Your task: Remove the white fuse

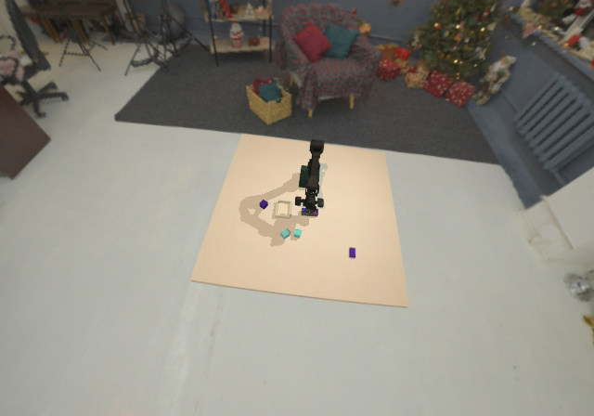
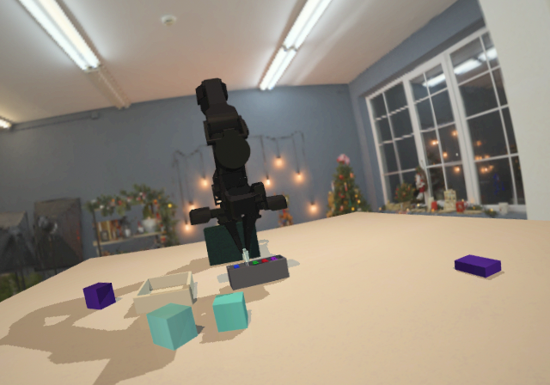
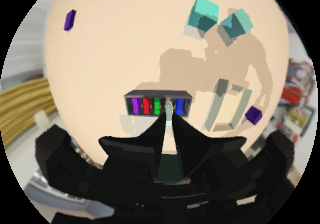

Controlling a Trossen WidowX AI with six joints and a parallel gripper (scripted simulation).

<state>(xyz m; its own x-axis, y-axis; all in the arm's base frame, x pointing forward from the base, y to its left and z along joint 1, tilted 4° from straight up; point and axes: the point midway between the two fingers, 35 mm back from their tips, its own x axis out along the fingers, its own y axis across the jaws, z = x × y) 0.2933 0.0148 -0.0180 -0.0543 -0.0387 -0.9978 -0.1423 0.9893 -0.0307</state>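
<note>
Right now the beige tray is 10 mm ahead of my gripper tip, 170 mm to the right of it and 60 mm below it. Round my gripper tip: flat purple block: 230 mm ahead, 340 mm to the left, 60 mm below; purple cube: 10 mm ahead, 310 mm to the right, 40 mm below; white fuse: 10 mm below.
</note>
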